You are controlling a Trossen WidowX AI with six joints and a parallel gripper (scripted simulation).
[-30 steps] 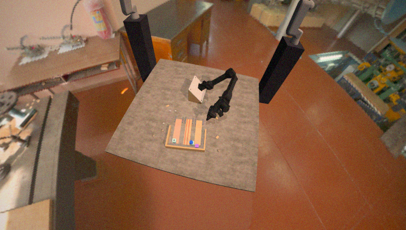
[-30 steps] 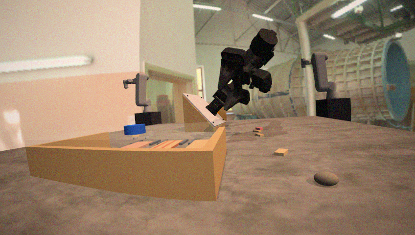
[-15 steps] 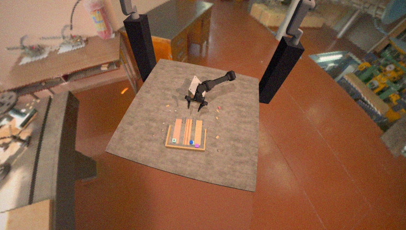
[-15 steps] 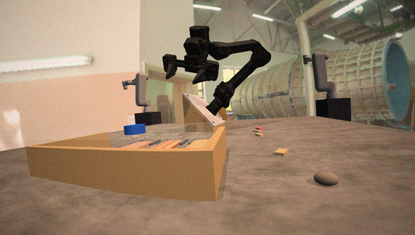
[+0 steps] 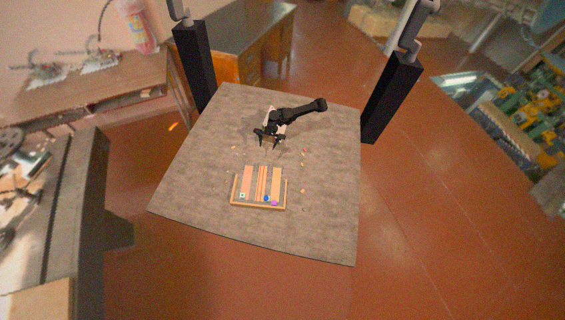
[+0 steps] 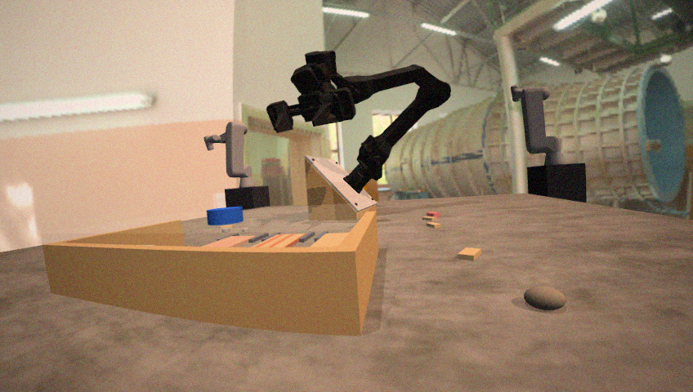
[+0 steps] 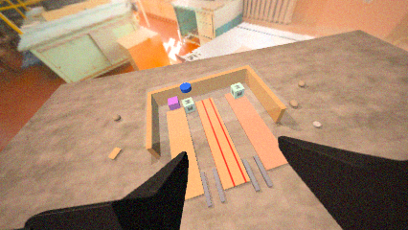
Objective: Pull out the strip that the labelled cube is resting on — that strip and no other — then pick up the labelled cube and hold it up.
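The salmon strip lies 140 mm ahead of my gripper tip, 110 mm to the right of it and 200 mm below it.
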